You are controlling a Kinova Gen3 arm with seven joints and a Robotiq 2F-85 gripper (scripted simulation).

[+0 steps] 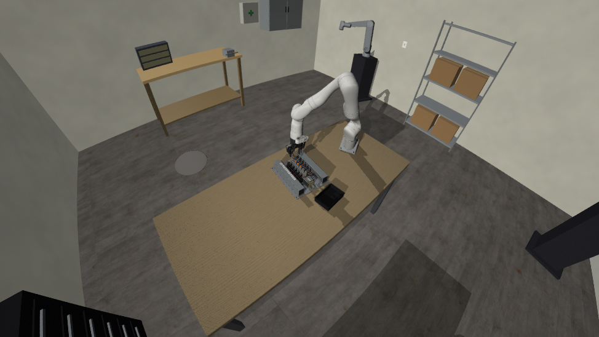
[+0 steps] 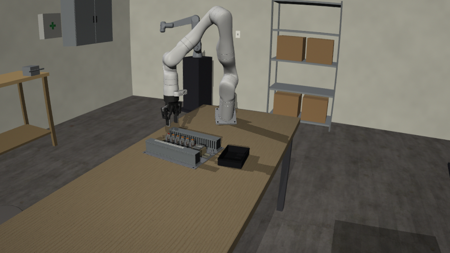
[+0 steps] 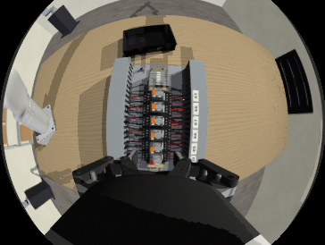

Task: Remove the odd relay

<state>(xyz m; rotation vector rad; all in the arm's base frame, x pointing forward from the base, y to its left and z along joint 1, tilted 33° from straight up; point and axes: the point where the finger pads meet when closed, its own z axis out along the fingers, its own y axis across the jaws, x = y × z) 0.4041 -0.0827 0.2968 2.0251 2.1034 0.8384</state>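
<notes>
Now: the relay 9 cm below my hand, 3 cm to the right of it and 1 cm ahead of it. The rest, counted from my hand: black parts tray: 32 cm to the left, 13 cm below, 8 cm behind.
</notes>
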